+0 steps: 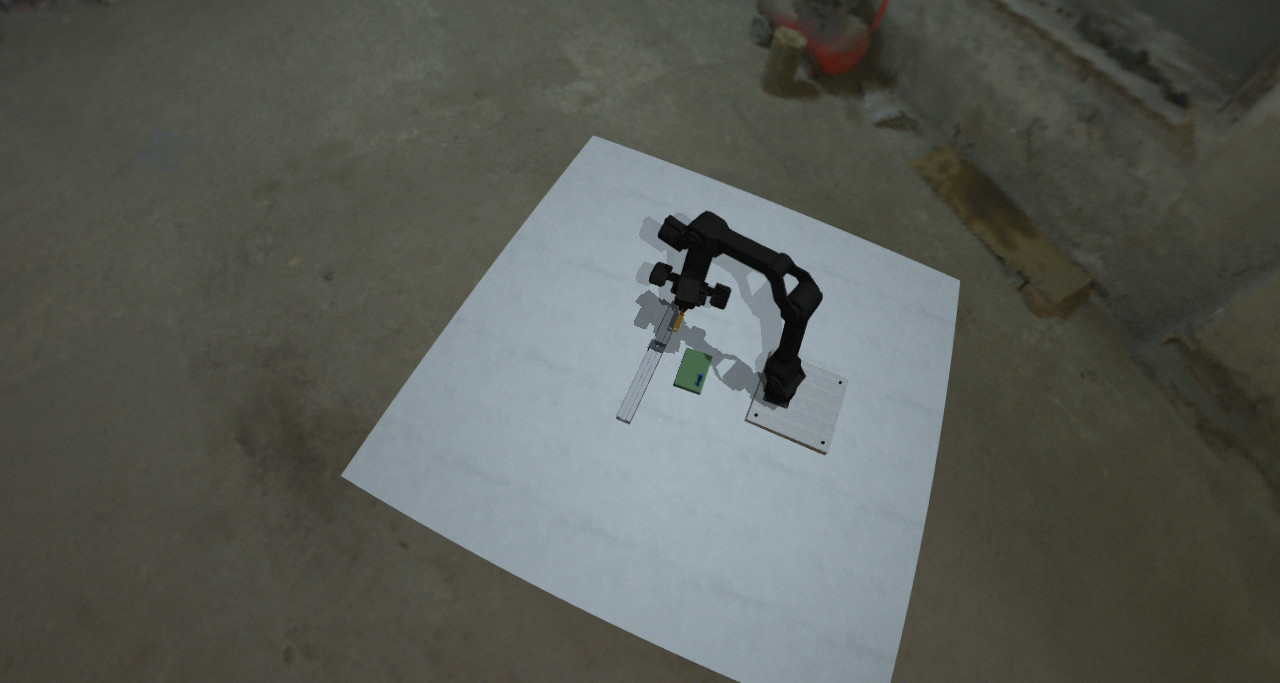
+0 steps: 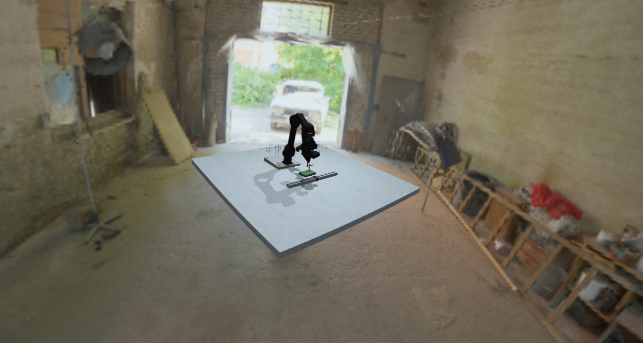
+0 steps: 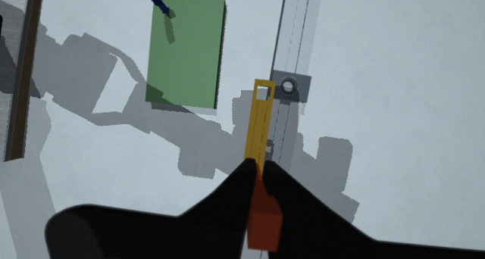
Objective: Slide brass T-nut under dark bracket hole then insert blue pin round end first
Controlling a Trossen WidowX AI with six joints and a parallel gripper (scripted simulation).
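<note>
The aluminum rail lies 30 mm ahead of my gripper tip, 50 mm to the left of it and 120 mm below it. From my gripper tip the other things lie so: brass T-nut (20 mm to the left); green tray (90 mm behind, 90 mm to the left, 130 mm below); blue pin (100 mm behind, 110 mm to the left, 110 mm below).
</note>
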